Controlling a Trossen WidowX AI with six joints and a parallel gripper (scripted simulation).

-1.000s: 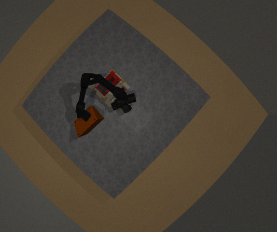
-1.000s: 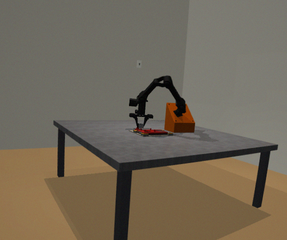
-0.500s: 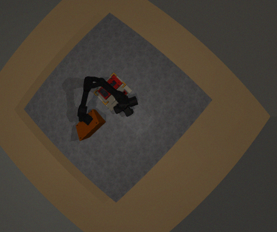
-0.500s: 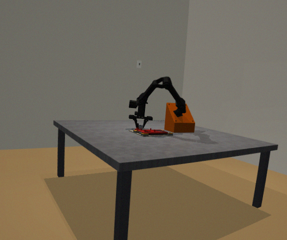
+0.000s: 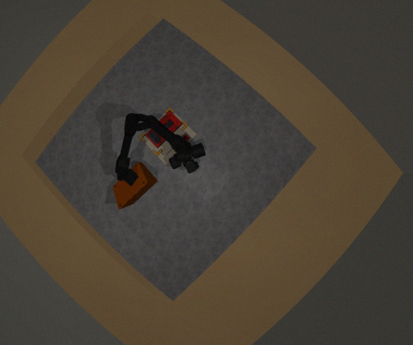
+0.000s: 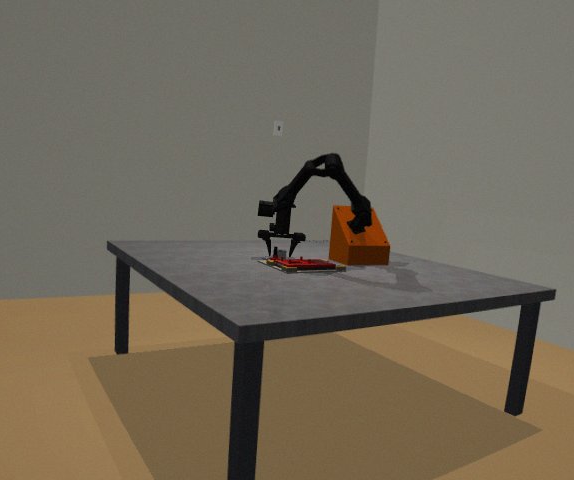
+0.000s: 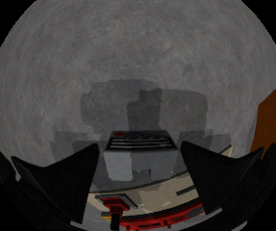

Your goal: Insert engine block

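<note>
The grey engine block lies 2 cm above my gripper tip.
</note>
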